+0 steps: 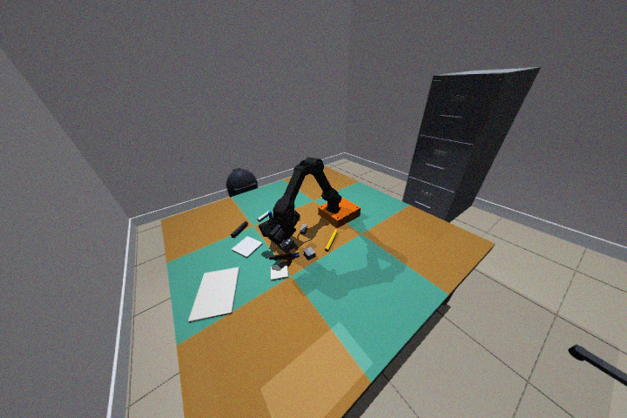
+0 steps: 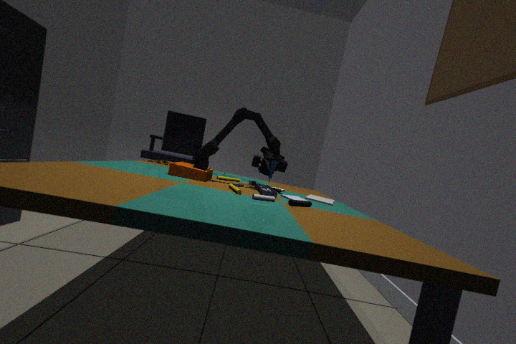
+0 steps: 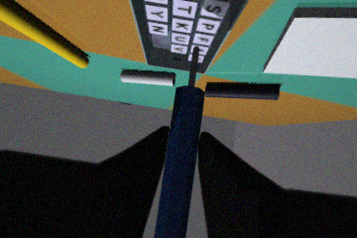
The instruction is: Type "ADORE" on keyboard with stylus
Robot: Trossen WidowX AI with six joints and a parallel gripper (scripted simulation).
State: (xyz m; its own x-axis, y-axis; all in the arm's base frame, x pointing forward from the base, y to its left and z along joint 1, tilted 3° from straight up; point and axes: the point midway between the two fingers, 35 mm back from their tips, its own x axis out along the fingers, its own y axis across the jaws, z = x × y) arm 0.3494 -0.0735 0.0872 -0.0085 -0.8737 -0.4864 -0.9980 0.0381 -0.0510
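The blue pen is 3 cm ahead of my gripper tip, 16 cm to the left of it and 10 cm below it. Also, from my gripper tip: white marker (7 cm behind, 21 cm to the right, 10 cm below); blue stylus (1 cm below); dark marker (10 cm ahead, 20 cm to the right, 9 cm below).
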